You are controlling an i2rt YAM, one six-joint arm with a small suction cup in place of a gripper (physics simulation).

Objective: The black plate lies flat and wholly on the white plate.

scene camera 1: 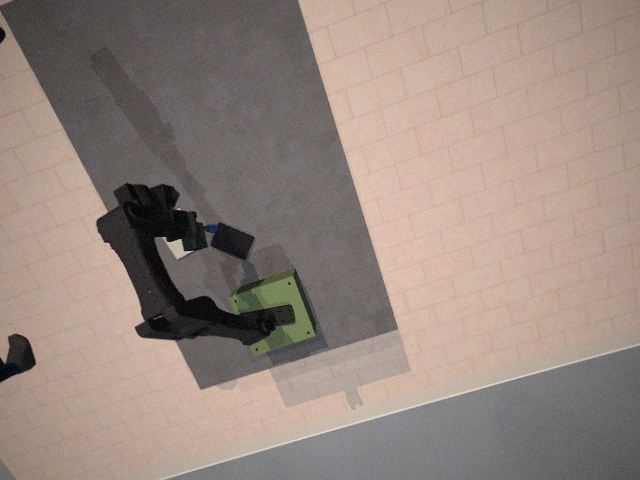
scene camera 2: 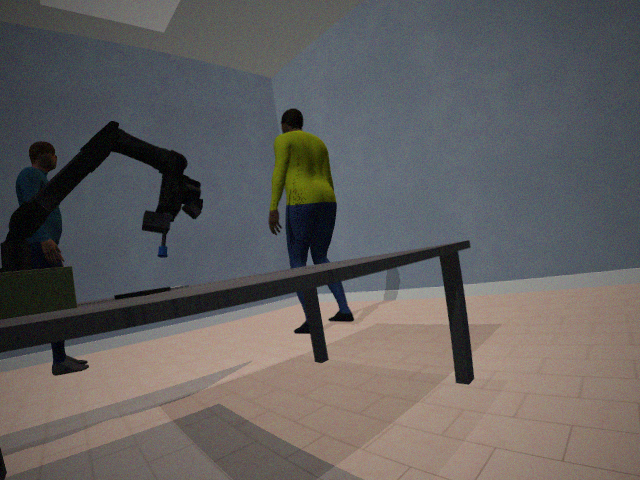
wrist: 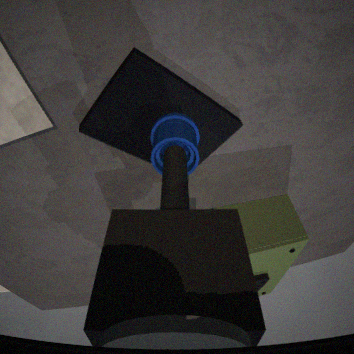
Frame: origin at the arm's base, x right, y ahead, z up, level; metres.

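Seen in the pictures: hand, tool point: [scene camera 1: 213,228] [scene camera 2: 162,256] [wrist: 174,134]; arm's base, link origin: [scene camera 1: 267,317] [scene camera 2: 17,275].
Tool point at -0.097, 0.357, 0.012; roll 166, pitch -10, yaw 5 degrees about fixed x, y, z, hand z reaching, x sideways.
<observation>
Offsets run from my tool point to a thing's top centre, as dx, dy, dz. Level surfaces: height alone.
The black plate {+0.011, -0.067, -0.090} [scene camera 1: 232,241] [scene camera 2: 142,293] [wrist: 135,100] lies flat on the table, beside the white plate and apart from it. The white plate {-0.179, -0.002, -0.095} [scene camera 1: 178,249] [wrist: 17,102] lies on the table; the arm hides part of it in scene camera 1, and one corner shows at the left edge of the wrist view. My gripper, a blue suction cup [scene camera 1: 211,228] [scene camera 2: 162,251] [wrist: 175,134], hangs in the air above the table with a gap below it. It holds nothing. In the wrist view it overlaps the near part of the black plate.
The green block [scene camera 1: 273,289] [scene camera 2: 38,291] [wrist: 265,220] under the arm's base stands near the black plate on the grey table {dz -0.101} [scene camera 1: 268,129] [scene camera 2: 372,260]. A person in yellow [scene camera 2: 310,165] and a person in teal [scene camera 2: 32,180] stand behind the table in scene camera 2.
</observation>
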